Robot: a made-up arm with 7 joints. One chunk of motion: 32 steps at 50 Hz.
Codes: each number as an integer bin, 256 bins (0 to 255) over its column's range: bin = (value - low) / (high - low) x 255, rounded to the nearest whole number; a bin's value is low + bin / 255 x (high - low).
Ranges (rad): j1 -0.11..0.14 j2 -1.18..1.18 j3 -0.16..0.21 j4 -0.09..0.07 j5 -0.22..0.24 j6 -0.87..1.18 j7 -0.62..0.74
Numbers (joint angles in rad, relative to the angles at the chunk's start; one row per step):
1: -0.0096 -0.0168 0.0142 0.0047 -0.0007 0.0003 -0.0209
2: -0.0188 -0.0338 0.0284 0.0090 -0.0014 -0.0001 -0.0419
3: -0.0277 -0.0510 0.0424 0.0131 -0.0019 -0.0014 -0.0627
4: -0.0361 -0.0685 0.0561 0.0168 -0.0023 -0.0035 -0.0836
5: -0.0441 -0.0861 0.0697 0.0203 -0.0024 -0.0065 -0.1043
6: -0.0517 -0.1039 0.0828 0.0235 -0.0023 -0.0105 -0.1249
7: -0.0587 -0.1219 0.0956 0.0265 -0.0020 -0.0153 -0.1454
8: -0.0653 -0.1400 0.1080 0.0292 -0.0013 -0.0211 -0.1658
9: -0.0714 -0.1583 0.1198 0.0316 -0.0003 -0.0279 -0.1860
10: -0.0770 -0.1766 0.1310 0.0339 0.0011 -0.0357 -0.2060
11: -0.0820 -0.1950 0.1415 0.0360 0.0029 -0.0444 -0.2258
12: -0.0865 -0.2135 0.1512 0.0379 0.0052 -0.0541 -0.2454
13: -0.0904 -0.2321 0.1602 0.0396 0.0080 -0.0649 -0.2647
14: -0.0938 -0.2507 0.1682 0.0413 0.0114 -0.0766 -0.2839
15: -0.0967 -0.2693 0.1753 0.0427 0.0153 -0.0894 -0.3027
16: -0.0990 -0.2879 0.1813 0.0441 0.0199 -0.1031 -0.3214
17: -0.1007 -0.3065 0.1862 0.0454 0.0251 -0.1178 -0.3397
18: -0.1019 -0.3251 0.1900 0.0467 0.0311 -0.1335 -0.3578
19: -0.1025 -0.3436 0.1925 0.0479 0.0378 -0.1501 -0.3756
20: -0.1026 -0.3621 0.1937 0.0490 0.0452 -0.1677 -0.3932
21: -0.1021 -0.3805 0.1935 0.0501 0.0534 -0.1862 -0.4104
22: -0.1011 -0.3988 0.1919 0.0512 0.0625 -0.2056 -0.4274
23: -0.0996 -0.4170 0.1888 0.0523 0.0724 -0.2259 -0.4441
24: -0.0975 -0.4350 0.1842 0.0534 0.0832 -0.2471 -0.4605
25: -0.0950 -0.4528 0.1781 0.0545 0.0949 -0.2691 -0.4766
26: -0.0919 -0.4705 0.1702 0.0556 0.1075 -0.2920 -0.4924
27: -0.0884 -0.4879 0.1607 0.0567 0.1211 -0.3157 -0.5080
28: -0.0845 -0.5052 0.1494 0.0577 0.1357 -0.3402 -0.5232
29: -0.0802 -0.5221 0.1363 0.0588 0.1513 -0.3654 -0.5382
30: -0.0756 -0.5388 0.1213 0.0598 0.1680 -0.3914 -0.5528
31: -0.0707 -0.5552 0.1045 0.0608 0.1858 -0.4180 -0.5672
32: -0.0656 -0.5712 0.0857 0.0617 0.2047 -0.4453 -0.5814
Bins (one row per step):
1: 102 126 120 151 122 108 112
2: 93 124 130 158 121 108 108
3: 84 122 139 164 121 108 104
4: 75 120 149 170 121 108 101
5: 67 118 158 176 121 107 97
6: 59 116 167 181 121 107 93
7: 52 114 176 186 121 106 89
8: 46 112 185 190 121 106 85
9: 39 110 193 194 122 105 81
10: 34 108 201 197 123 104 78
11: 29 106 208 201 124 103 74
12: 24 104 214 204 125 101 70
13: 20 102 221 207 126 100 67
14: 17 100 226 209 128 99 63
15: 14 98 231 211 130 97 59
16: 11 96 235 214 133 95 56
17: 9 94 239 216 136 94 53
18: 8 92 241 218 139 92 49
19: 8 90 243 220 143 90 46
20: 8 88 244 222 147 87 43
21: 8 86 244 223 152 85 39
22: 9 84 243 225 157 83 36
23: 11 82 240 227 162 80 33
24: 13 80 237 229 168 77 30
25: 15 79 233 230 175 75 27
26: 18 77 228 232 182 72 24
27: 22 75 221 234 189 69 21
28: 26 73 213 235 197 66 18
29: 30 71 204 237 206 63 15
30: 35 69 194 239 215 60 13
31: 40 68 182 240 225 56 10
32: 45 66 169 242 235 53 7

